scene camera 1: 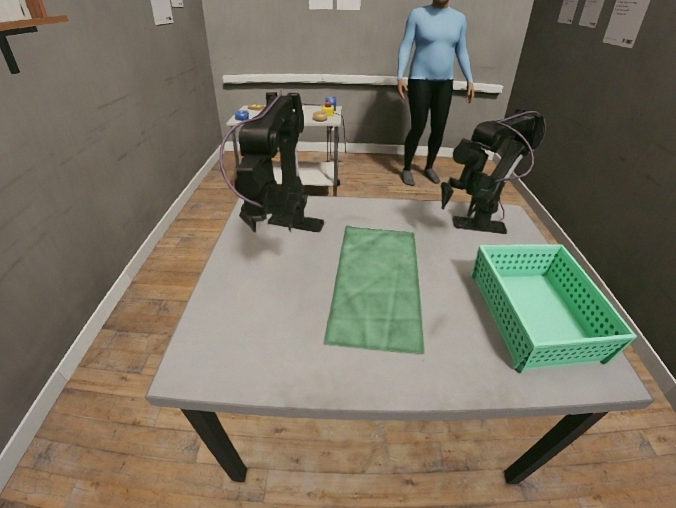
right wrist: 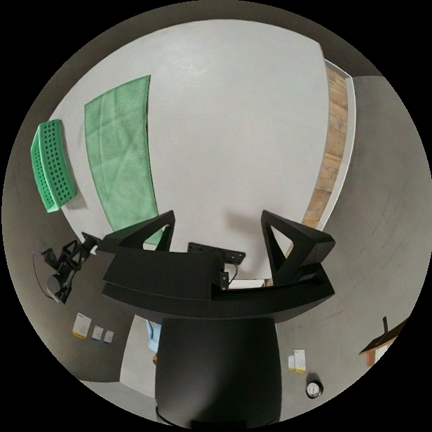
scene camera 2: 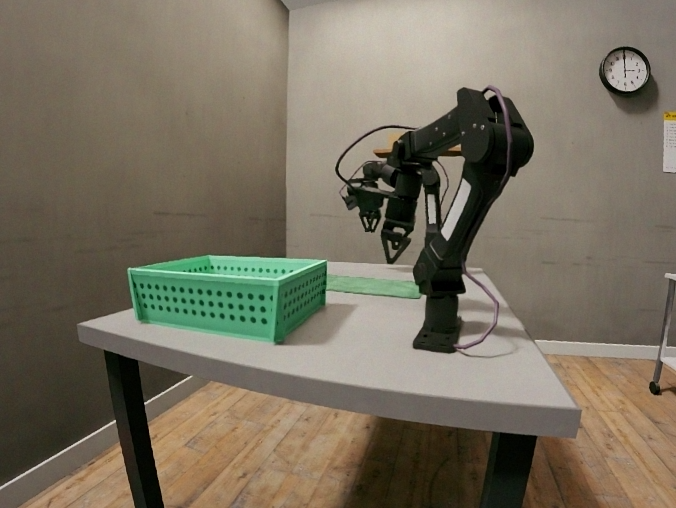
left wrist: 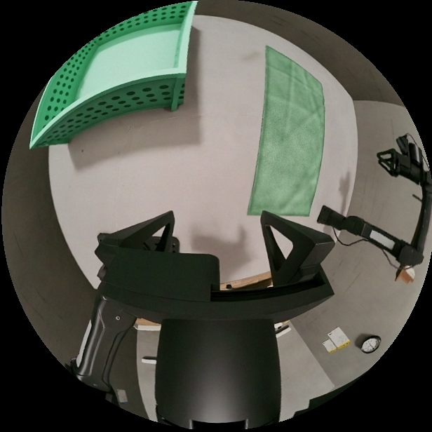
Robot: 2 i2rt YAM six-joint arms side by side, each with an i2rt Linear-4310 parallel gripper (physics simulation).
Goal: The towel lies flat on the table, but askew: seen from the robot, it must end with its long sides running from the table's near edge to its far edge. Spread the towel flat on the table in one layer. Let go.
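Observation:
The green towel [scene camera 1: 377, 289] [scene camera 2: 374, 285] [left wrist: 290, 140] [right wrist: 120, 155] lies spread in one layer on the table, with faint creases. In scene camera 1 its long sides run between the robot's side and the opposite edge, and its short edges slope slightly down to the right. My left gripper [scene camera 1: 461, 206] [scene camera 2: 392, 261] [left wrist: 217, 214] is open and empty, raised above the table to the right of the towel in scene camera 1. My right gripper [scene camera 1: 272, 229] [scene camera 2: 370, 230] [right wrist: 217, 214] is open and empty, raised to the left of the towel. Neither touches it.
A green perforated crate [scene camera 1: 519, 327] [scene camera 2: 204, 300] [left wrist: 125, 100] [right wrist: 57, 165] stands on the table [scene camera 1: 256, 355] to the right of the towel in scene camera 1. Behind the table are a white cart [scene camera 1: 335, 152] and a standing person [scene camera 1: 435, 49].

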